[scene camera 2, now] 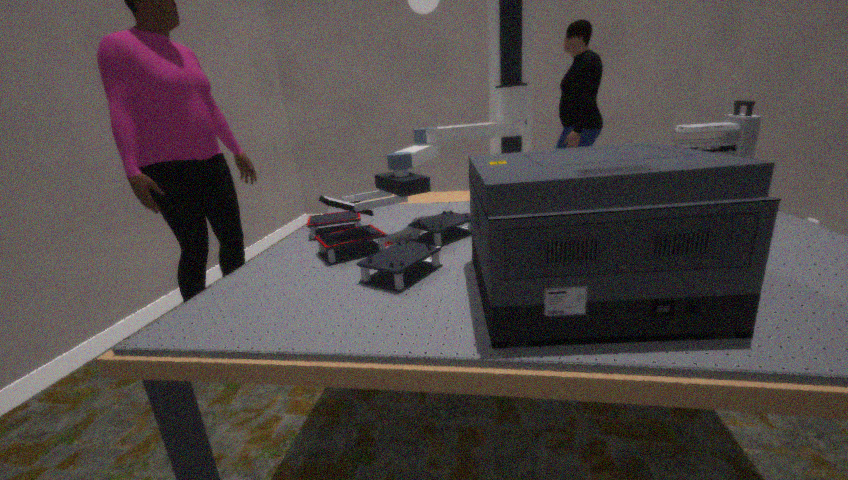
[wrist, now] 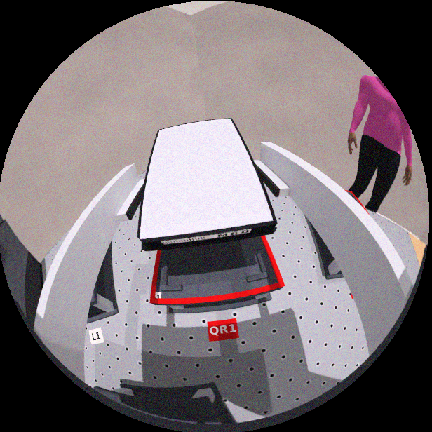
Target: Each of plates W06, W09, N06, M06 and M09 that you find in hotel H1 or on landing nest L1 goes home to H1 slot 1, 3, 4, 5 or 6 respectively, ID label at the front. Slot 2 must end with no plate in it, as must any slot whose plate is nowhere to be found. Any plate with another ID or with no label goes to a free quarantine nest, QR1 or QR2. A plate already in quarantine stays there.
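Frame: origin at the arm's base, x ahead, y left, z up, level; millimetres.
Where they show: gripper, fingertip midpoint: (scene camera 2: 348, 204).
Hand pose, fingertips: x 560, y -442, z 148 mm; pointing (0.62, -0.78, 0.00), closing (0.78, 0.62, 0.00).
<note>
Things, the pixels of their top centre, and the offset from my fingertips. Level surfaces: height alone.
- nest QR1, top centre: (scene camera 2: 349, 233) dy -6, dx +7, dz -79 mm
- large dark instrument, top centre: (scene camera 2: 582, 158) dy +543, dx +234, dz +120 mm
- perforated table, surface height: dz -135 mm
My gripper (wrist: 196, 160) (scene camera 2: 346, 206) is shut on a plate (wrist: 202, 172) with a white top and dark sides. The plate is held roughly level above nest QR1 (wrist: 220, 297) (scene camera 2: 351, 237), apart from it. The label on the plate's near edge seems to read M60. QR1 is red-rimmed; no plate shows in its visible part, and its back is hidden under the held plate. A dark nest (wrist: 109, 311) by the L1 label is largely hidden by the left finger. QR2's red rim (wrist: 357, 201) shows partly behind the right finger. Hotel H1 cannot be made out.
A large dark instrument (scene camera 2: 624, 255) stands on the perforated table (scene camera 2: 285, 315). Dark raised platforms (scene camera 2: 399, 256) (scene camera 2: 441, 221) stand between it and the red nests. One dark platform (wrist: 172, 400) shows at the bottom of the wrist view. A person in pink (scene camera 2: 163, 101) (wrist: 377, 115) stands beyond the table edge.
</note>
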